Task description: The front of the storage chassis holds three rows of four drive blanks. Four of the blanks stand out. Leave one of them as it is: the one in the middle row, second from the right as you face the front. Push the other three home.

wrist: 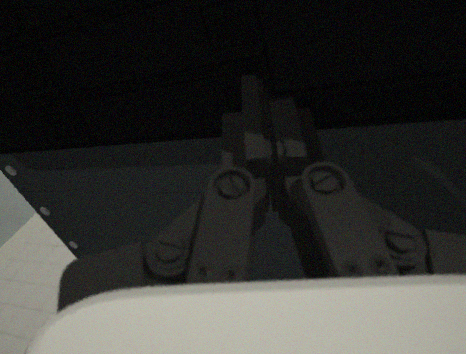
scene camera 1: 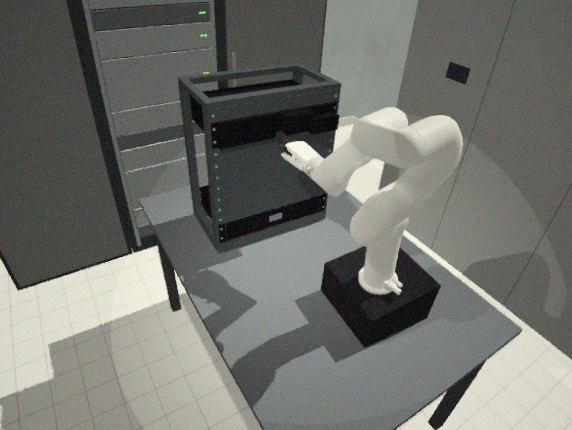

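Note:
The storage chassis (scene camera 1: 245, 132) (wrist: 125, 75) is a black band across the upper part of the dark rack's front. In the scene view its right end has dark parts that stick out from the front. The single drive blanks are too dark to tell apart in either view, so I cannot tell which stand out. My gripper (scene camera 1: 281, 137) (wrist: 262, 107) is shut and empty. Its fingertips are at the lower part of the chassis front, right of the middle in the scene view. Whether they touch a blank cannot be told.
The rack frame (scene camera 1: 270, 98) stands on the grey table (scene camera 1: 295, 395). A black unit with a pale label (scene camera 1: 275, 217) sits low in it. The arm stands on a black base block (scene camera 1: 345, 305). Tall server cabinets (scene camera 1: 45, 150) are behind and to the left.

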